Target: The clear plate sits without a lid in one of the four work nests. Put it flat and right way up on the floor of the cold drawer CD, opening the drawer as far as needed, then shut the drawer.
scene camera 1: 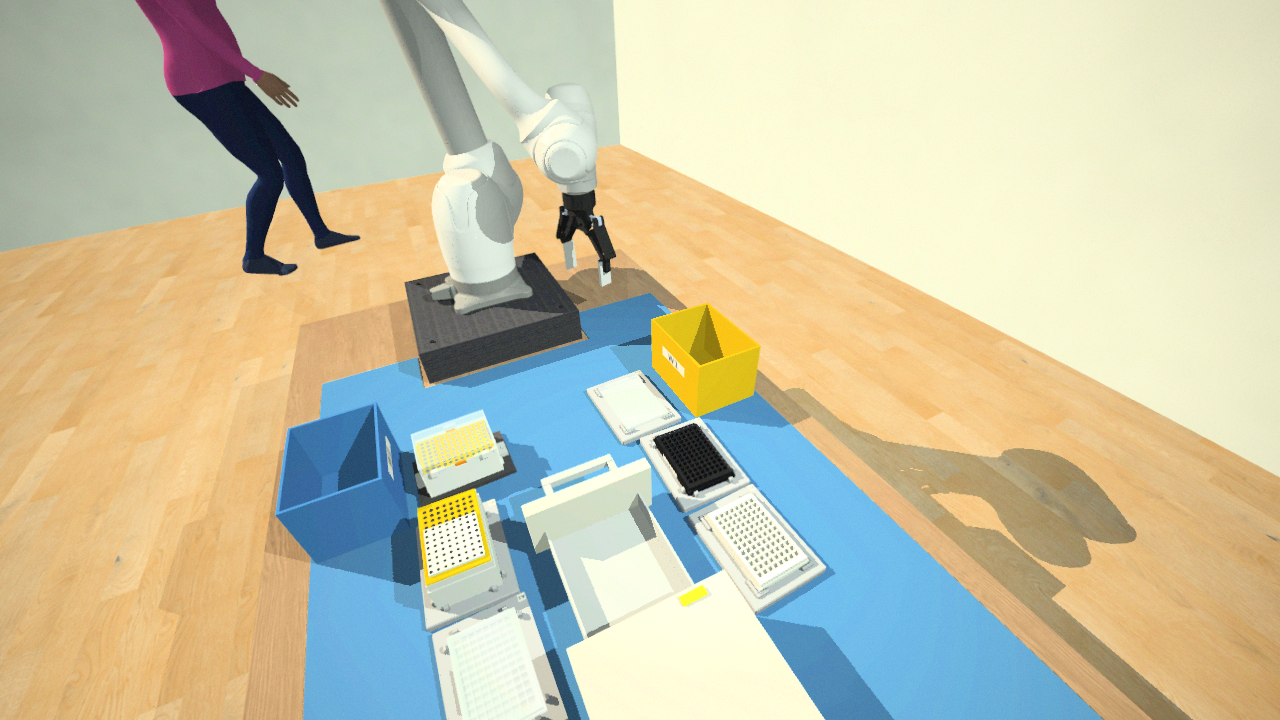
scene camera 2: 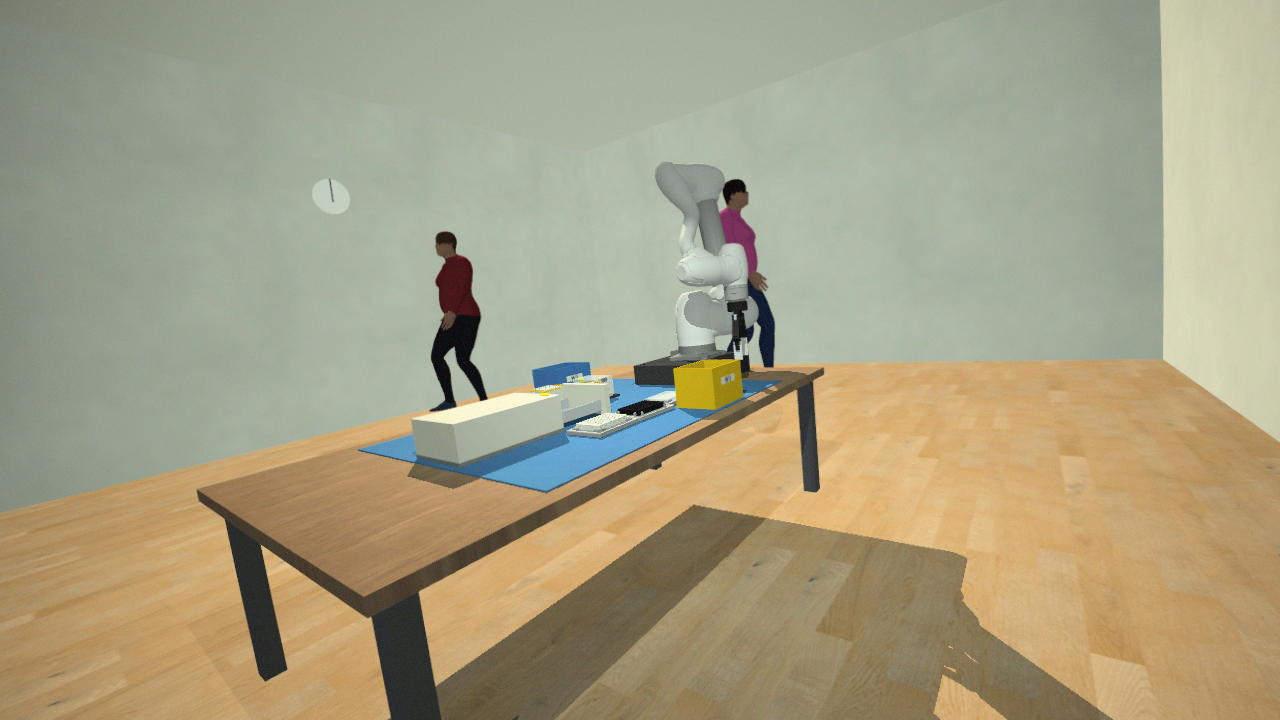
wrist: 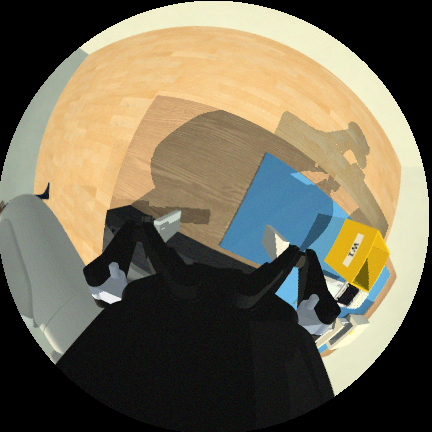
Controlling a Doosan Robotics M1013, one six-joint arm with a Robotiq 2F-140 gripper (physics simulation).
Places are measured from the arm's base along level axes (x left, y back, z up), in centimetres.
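Pixels of known places: gripper, fingertip midpoint: (scene camera 1: pixel 588 275) (scene camera 2: pixel 741 357) (wrist: pixel 221 226); arm's base, link origin: (scene camera 1: pixel 488 288) (scene camera 2: pixel 697 357).
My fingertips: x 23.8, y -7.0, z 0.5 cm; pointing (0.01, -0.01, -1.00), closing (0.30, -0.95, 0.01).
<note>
Ahead of a thing's pixels: the offset from my fingertips to its middle. "*": to the spot under its first point.
The clear plate @(dx -42.3, dy -75.4, dz -6.3 cm) (scene camera 1: pixel 496 664), pale and see-through with no lid visible on it, sits in the near left nest @(* dx -36.7, dy -80.0, dz -7.1 cm) (scene camera 1: pixel 553 689) in scene view 1. The cold drawer CD @(* dx -17.8, dy -69.8, dz -6.5 cm) (scene camera 1: pixel 657 546) (scene camera 2: pixel 586 397) stands pulled out of its white housing (scene camera 1: pixel 689 667) (scene camera 2: pixel 487 425), its handle toward the robot base; the visible part of its floor holds no plate. My gripper (scene camera 1: pixel 588 264) (scene camera 2: pixel 740 351) (wrist: pixel 221 226) is open and empty, pointing down beside the robot base, far from plate and drawer. The clear plate cannot be made out in the wrist view.
A yellow bin @(dx +8.4, dy -39.9, dz -2.3 cm) (scene camera 1: pixel 726 371) (scene camera 2: pixel 708 385) (wrist: pixel 350 250) stands near the gripper's side. Right of the drawer are a pale flat nest @(* dx -7.9, dy -41.3, dz -6.3 cm) (scene camera 1: pixel 632 402), a black plate @(dx -4.7, dy -58.0, dz -6.3 cm) (scene camera 1: pixel 693 454) and a white plate @(dx -4.9, dy -75.1, dz -6.3 cm) (scene camera 1: pixel 759 539). At left are a blue bin @(dx -56.3, dy -40.1, dz -2.3 cm) (scene camera 1: pixel 344 501) and two tip racks @(* dx -39.5, dy -44.6, dz -0.5 cm) (scene camera 1: pixel 458 452) @(dx -42.8, dy -58.4, dz -3.8 cm) (scene camera 1: pixel 454 541).
</note>
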